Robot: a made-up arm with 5 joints.
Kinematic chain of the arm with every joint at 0, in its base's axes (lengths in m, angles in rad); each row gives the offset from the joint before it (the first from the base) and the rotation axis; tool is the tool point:
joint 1: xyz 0 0 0.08 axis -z
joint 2: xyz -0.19 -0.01 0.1 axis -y
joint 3: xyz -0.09 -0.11 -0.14 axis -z
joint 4: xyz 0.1 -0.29 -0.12 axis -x
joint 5: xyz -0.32 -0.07 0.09 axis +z
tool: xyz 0.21 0 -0.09
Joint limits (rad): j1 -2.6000..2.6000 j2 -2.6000..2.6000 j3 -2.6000..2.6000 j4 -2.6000..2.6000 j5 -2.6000..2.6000
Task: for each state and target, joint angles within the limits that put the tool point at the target. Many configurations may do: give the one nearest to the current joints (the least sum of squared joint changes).
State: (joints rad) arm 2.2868 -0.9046 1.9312 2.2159 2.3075
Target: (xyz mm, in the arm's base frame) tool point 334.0 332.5 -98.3
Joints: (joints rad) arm 1.4941 -0.6630 2.5757 2.2098 2.6000
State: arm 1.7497 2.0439 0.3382 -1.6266 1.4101
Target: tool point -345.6 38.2 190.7
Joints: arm 2.0004 2.6000 0.2292 -1.1026 1.0135
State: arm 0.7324 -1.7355 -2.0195 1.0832 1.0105
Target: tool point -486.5 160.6 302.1
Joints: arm 0.3886 -2.3552 -2.2094 0.7739 0.7726
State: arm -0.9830 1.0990 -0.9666 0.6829 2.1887
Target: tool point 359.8 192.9 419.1
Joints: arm -1.6851 1.5818 -1.8687 0.9856 2.1995
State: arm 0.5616 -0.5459 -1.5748 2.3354 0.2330
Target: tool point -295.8 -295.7 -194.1
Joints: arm 0.1973 -0.6420 -1.1206 2.3302 0.8618
